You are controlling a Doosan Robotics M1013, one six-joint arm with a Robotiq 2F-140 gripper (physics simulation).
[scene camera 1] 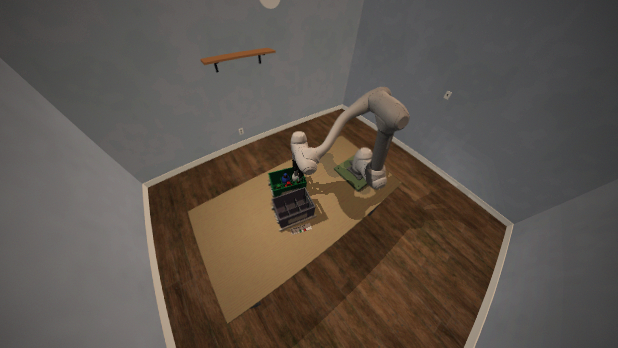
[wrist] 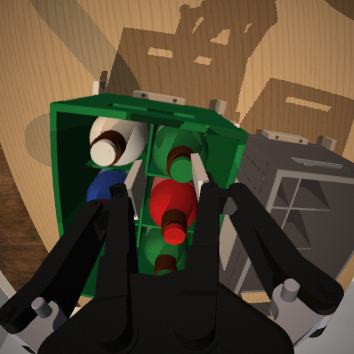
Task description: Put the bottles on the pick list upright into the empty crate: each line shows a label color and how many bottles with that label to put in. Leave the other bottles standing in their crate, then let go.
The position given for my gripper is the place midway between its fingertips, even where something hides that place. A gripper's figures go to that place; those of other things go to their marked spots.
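Labels:
My gripper (wrist: 167,168) is 0.22 m from the lens. There's a green bottle (wrist: 171,148) that's 0.25 m from the lens, and a red bottle (wrist: 172,205) at 0.28 m from the lens. Those spots on the green bottle and the red bottle are 0.08 m apart. And a blue bottle (wrist: 98,189) is there too, 0.29 m from the lens.

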